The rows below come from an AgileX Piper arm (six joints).
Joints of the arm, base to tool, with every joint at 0 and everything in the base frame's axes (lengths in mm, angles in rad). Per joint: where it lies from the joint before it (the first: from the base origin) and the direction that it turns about. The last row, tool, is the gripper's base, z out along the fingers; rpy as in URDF.
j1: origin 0 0 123 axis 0 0 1
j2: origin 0 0 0 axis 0 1 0
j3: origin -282.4 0 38.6 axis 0 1 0
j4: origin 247.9 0 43.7 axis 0.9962 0 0.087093
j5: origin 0 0 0 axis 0 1 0
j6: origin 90.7 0 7.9 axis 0.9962 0 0.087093
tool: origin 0 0 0 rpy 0 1.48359 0
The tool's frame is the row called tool.
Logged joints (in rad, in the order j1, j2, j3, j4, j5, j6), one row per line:
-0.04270, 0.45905, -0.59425, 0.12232, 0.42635, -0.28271
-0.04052, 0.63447, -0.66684, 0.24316, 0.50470, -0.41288
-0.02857, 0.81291, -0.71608, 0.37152, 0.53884, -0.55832
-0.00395, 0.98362, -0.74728, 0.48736, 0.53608, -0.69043
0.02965, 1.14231, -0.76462, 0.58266, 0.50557, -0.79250
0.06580, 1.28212, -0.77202, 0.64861, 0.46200, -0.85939
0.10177, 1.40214, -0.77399, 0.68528, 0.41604, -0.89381
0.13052, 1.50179, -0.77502, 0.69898, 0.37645, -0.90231
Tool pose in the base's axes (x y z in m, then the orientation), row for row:
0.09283, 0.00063, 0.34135, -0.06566, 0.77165, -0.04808, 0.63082
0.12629, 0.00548, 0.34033, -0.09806, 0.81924, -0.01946, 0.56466
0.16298, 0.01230, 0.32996, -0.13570, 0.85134, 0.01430, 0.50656
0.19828, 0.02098, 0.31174, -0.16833, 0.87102, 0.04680, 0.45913
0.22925, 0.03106, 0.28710, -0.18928, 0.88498, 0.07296, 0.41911
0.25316, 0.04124, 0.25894, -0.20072, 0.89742, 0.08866, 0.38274
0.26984, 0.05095, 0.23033, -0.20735, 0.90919, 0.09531, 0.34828
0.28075, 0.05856, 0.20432, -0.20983, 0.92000, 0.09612, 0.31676
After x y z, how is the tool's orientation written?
As a quaternion, x y z w.
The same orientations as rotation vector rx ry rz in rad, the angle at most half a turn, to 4 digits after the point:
-0.1503, 1.7666, -0.1101
-0.2307, 1.9272, -0.0458
-0.3272, 2.0530, 0.0345
-0.4145, 2.1448, 0.1152
-0.4746, 2.2191, 0.1829
-0.5119, 2.2887, 0.2261
-0.5375, 2.3570, 0.2471
-0.5524, 2.4219, 0.2530

